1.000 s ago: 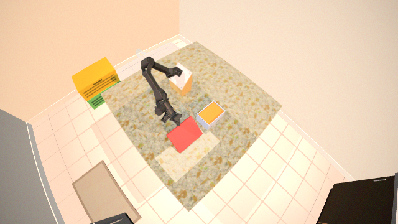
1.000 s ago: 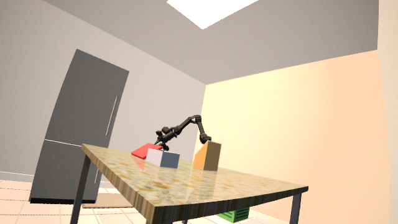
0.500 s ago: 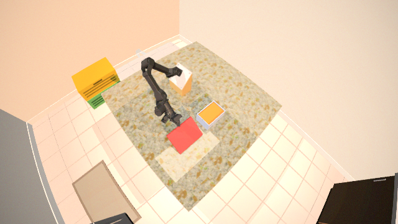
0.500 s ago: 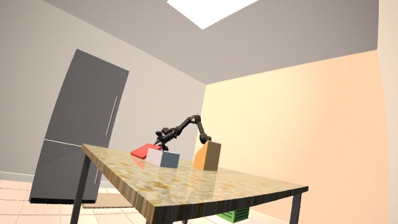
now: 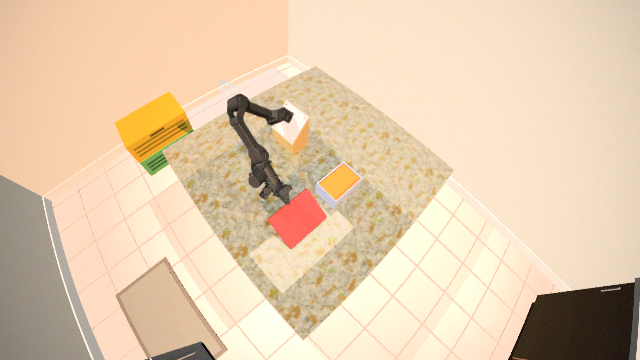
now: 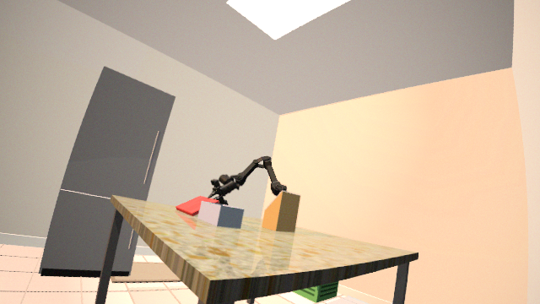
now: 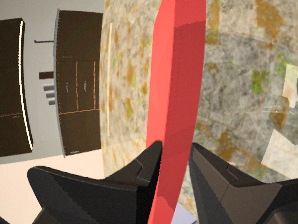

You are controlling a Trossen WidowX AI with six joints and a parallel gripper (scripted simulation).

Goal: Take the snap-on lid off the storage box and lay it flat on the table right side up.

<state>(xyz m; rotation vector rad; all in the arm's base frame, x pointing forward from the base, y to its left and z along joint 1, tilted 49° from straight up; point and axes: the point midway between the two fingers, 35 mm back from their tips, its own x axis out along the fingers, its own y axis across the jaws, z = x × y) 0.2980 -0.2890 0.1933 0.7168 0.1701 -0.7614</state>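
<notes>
The red lid is 7 cm ahead of my gripper tip, 1 cm to the right of it and 4 cm below it. Round my gripper tip: storage box 10 cm ahead, 26 cm to the left, 5 cm below.
</notes>
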